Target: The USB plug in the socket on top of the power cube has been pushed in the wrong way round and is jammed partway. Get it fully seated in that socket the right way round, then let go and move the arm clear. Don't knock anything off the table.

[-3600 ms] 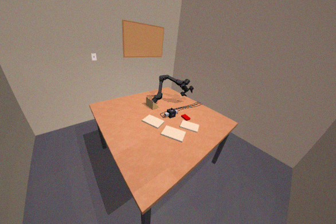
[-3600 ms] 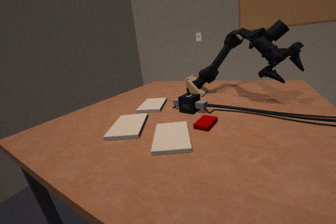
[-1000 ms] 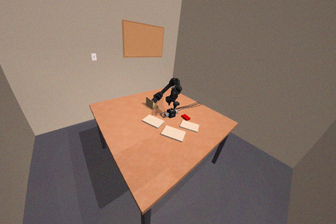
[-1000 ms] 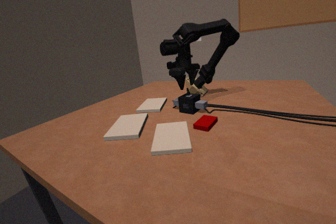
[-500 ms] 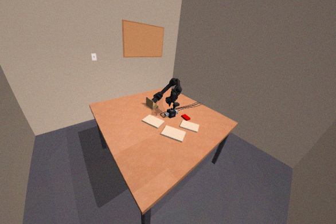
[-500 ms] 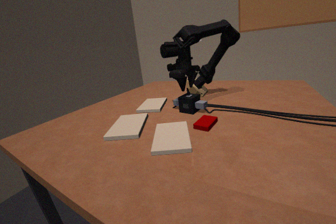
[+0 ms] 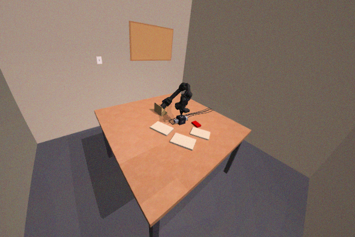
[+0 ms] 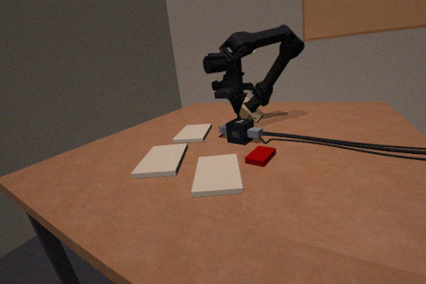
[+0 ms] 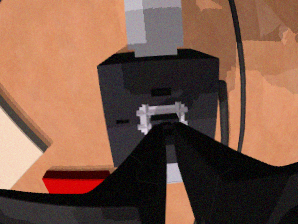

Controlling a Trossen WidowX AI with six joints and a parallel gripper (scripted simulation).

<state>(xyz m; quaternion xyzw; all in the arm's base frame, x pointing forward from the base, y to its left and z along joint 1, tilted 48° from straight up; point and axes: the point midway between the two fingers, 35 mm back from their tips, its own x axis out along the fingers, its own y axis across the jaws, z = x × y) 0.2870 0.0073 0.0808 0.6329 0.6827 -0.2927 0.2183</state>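
Now: gripper tip 4 cm above the USB socket and 1 cm to the right of it. Round my gripper tip: red block 13 cm to the left, 12 cm ahead, 10 cm below.
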